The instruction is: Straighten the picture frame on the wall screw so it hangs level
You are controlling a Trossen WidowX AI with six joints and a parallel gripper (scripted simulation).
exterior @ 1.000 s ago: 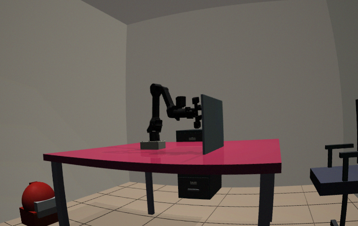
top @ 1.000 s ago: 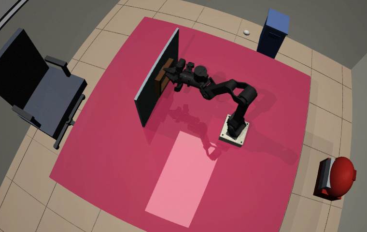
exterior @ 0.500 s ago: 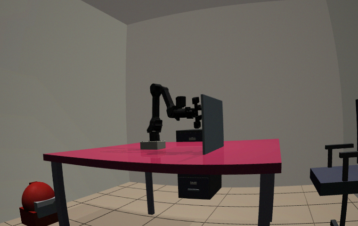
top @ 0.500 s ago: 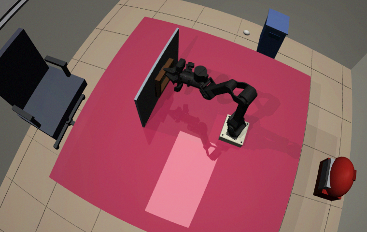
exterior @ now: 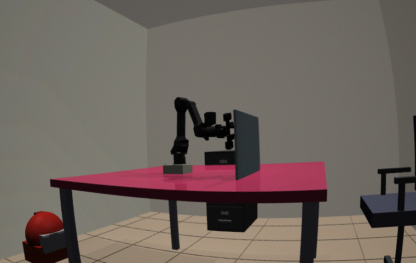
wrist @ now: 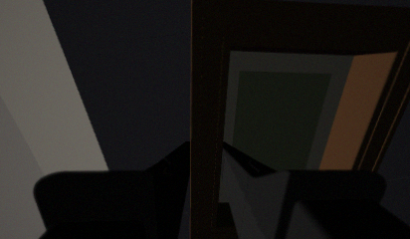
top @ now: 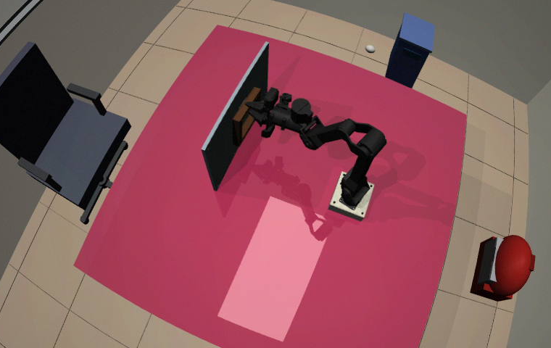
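My gripper tip is 50 mm above the brown wooden picture frame. Round my gripper tip: wall panel: 70 mm below, 20 mm ahead.
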